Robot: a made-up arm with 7 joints. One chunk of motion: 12 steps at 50 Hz.
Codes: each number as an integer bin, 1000 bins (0 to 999) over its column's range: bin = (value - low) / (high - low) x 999, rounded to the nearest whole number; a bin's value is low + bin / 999 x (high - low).
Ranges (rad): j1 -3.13..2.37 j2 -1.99..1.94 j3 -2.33..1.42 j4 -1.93..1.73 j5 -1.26..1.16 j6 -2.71..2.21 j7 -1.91..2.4
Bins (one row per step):
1: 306 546 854 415 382 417 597
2: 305 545 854 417 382 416 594
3: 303 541 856 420 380 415 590
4: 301 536 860 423 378 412 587
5: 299 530 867 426 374 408 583
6: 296 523 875 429 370 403 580
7: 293 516 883 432 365 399 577
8: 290 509 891 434 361 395 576
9: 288 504 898 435 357 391 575
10: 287 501 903 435 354 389 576
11: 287 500 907 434 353 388 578
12: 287 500 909 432 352 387 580
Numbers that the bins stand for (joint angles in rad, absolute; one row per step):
1: -1.4453 0.1579 0.8757 -0.4096 -0.3346 -0.6563 0.6656
2: -1.4508 0.1540 0.8757 -0.4023 -0.3346 -0.6612 0.6527
3: -1.4618 0.1383 0.8832 -0.3913 -0.3395 -0.6662 0.6354
4: -1.4728 0.1186 0.8982 -0.3803 -0.3443 -0.6809 0.6225
5: -1.4839 0.0950 0.9245 -0.3693 -0.3540 -0.7006 0.6052
6: -1.5004 0.0674 0.9545 -0.3583 -0.3637 -0.7253 0.5923
7: -1.5169 0.0399 0.9846 -0.3473 -0.3758 -0.7450 0.5794
8: -1.5334 0.0124 1.0146 -0.3400 -0.3855 -0.7647 0.5750
9: -1.5444 -0.0073 1.0409 -0.3363 -0.3952 -0.7844 0.5707
10: -1.5499 -0.0191 1.0596 -0.3363 -0.4025 -0.7942 0.5750
11: -1.5499 -0.0230 1.0747 -0.3400 -0.4049 -0.7991 0.5837
12: -1.5499 -0.0230 1.0822 -0.3473 -0.4073 -0.8041 0.5923

